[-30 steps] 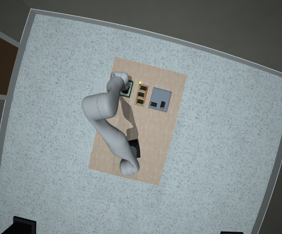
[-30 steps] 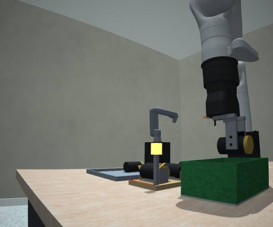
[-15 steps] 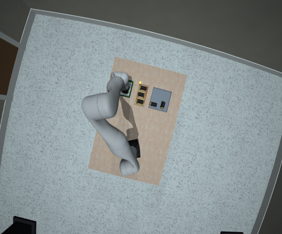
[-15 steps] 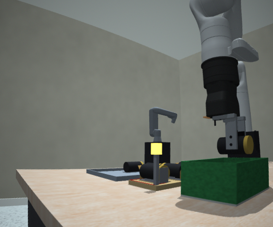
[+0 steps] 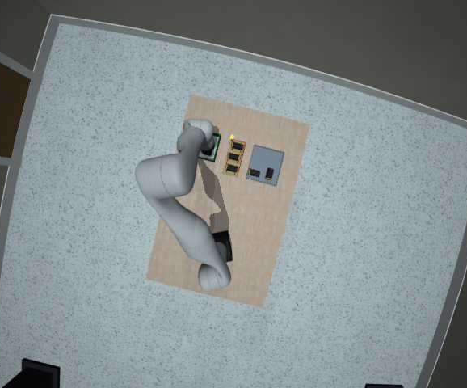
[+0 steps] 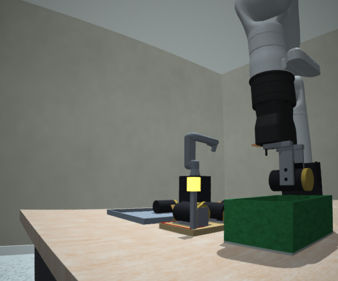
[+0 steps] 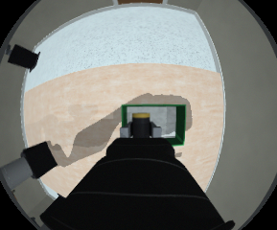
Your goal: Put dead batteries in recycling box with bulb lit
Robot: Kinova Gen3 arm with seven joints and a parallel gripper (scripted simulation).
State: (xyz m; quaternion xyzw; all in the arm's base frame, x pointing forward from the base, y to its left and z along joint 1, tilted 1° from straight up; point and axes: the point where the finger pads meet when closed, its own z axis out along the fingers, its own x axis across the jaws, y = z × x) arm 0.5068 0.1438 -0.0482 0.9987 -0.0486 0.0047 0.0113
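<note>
The green recycling box is 80 mm below my hand, 30 mm ahead of it and 10 mm to the right of it. The rest, counted from my hand: grey tray: 340 mm to the right, 90 mm below, 20 mm behind.
</note>
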